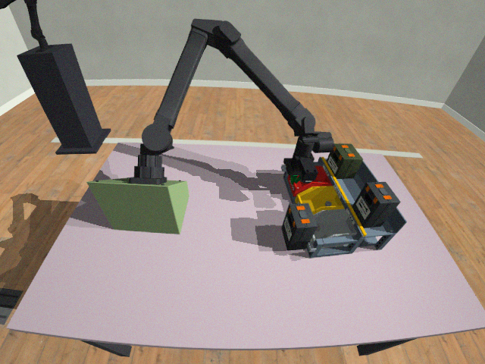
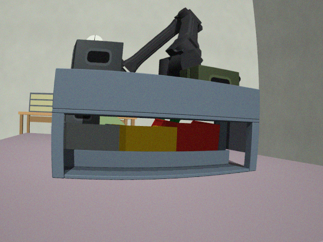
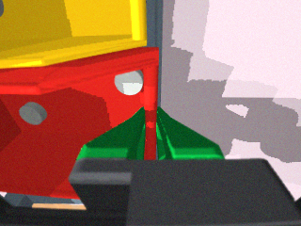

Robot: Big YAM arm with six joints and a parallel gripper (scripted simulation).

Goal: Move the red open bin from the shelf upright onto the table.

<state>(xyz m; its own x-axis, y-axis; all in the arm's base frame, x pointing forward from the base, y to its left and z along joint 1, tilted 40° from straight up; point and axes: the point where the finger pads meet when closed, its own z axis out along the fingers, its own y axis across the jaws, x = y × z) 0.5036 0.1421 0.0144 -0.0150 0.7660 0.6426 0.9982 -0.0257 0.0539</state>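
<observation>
My gripper is now 80 mm short of the red open bin. From my hand the other things lie so: grey bin: 210 mm to the right, 90 mm ahead, 10 mm below; yellow bin: 100 mm to the right, 90 mm ahead, 10 mm below.
</observation>
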